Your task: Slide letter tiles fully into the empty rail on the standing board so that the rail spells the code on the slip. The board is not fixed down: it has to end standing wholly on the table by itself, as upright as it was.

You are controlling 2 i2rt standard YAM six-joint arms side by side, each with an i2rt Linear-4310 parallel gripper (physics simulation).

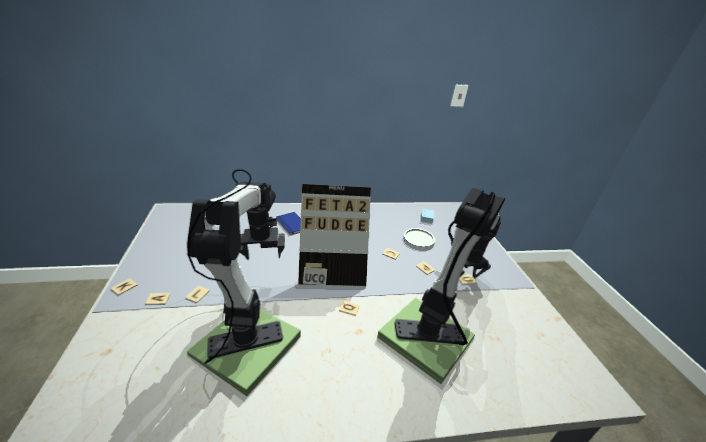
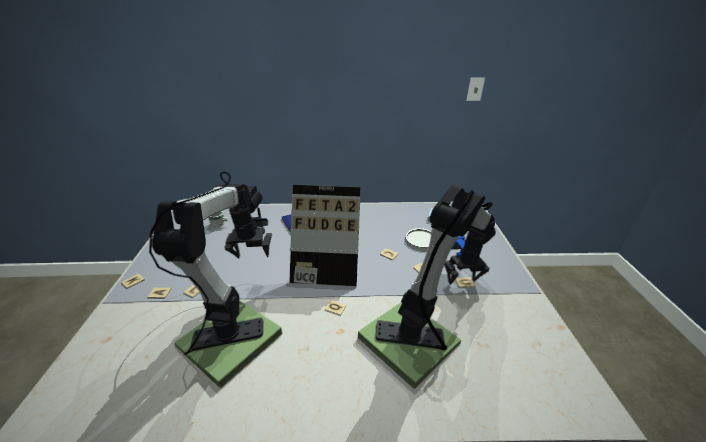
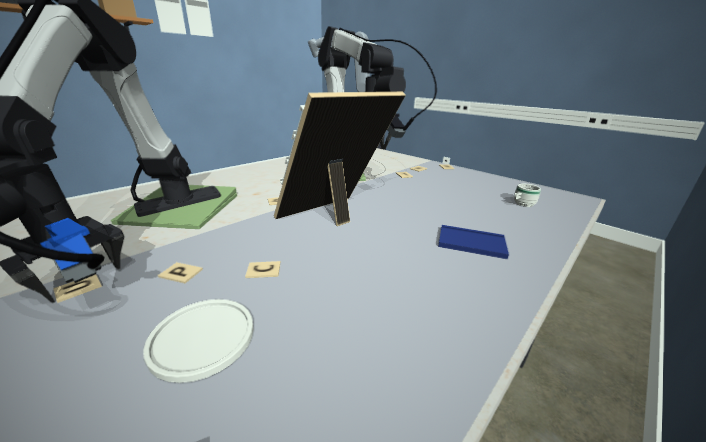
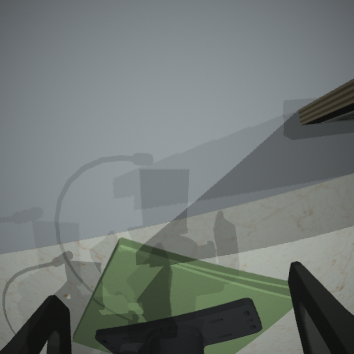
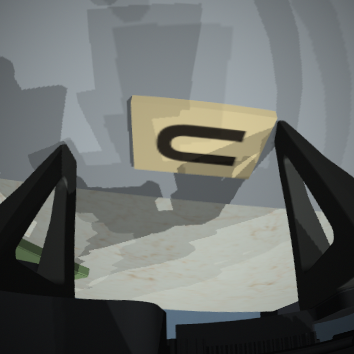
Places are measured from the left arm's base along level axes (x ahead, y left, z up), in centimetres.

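Where they show: left gripper, fingertip midpoint: (image 1: pixel 264 258) (image 2: pixel 253 256) (image 4: pixel 168 293); right gripper, fingertip midpoint: (image 1: pixel 463 279) (image 2: pixel 461 282) (image 3: pixel 87 283) (image 5: pixel 169 140); left arm's base, origin of the base link: (image 1: pixel 246 340) (image 2: pixel 228 334) (image 4: pixel 176 331); right arm's base, origin of the base link: (image 1: pixel 427 332) (image 2: pixel 409 335) (image 3: pixel 179 201).
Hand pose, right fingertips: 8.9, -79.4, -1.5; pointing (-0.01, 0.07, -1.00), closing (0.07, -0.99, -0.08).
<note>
Each offset is from my right fingertips to the centre of the thing, as dx, dy, dz. "spot": to the spot under its first point.
The board @[+21.0, +45.7, +12.4] (image 1: pixel 341 268) (image 2: pixel 338 268) (image 3: pixel 338 130) stands on its rear prop, leaning back. Its third rail @[spot: +15.4, +47.6, +13.6] (image 1: pixel 333 241) (image 2: pixel 323 241) is empty, below FETA2 and FUDGE. The slip @[+10.9, +54.9, +2.9] (image 1: pixel 314 276) (image 2: pixel 305 276) reads UCQ. My right gripper (image 2: pixel 464 281) (image 3: pixel 85 283) (image 5: pixel 169 140) is open around the U tile @[-0.3, -1.3, -0.1] (image 1: pixel 467 279) (image 3: pixel 78 287) (image 5: pixel 200 145); one fingertip is close to its edge, the other apart. The C tile @[+20.4, +21.0, -0.1] (image 1: pixel 391 253) (image 2: pixel 389 254) (image 3: pixel 263 269) and Q tile @[-3.1, +46.4, -0.4] (image 1: pixel 349 307) (image 2: pixel 335 307) lie flat. My left gripper (image 1: pixel 263 254) (image 2: pixel 251 254) (image 4: pixel 168 293) is open and empty, left of the board.
Tile P @[+9.2, +11.3, -0.1] (image 1: pixel 425 268) (image 3: pixel 180 271) lies between C and U. Tiles K @[+23.4, +114.6, -0.1] (image 1: pixel 124 286), A @[+15.3, +104.3, -0.1] (image 1: pixel 157 298) and L @[+14.5, +92.8, -0.1] (image 1: pixel 197 294) lie at the left. A white round dish @[+26.8, +5.0, +0.5] (image 1: pixel 418 238) (image 3: pixel 200 338), light-blue block @[+42.4, -7.6, +0.9] (image 1: pixel 427 215), dark blue tray @[+49.3, +55.8, +0.2] (image 3: pixel 473 242) and cup @[+55.3, +89.0, +2.4] (image 3: pixel 527 194) stand around.
</note>
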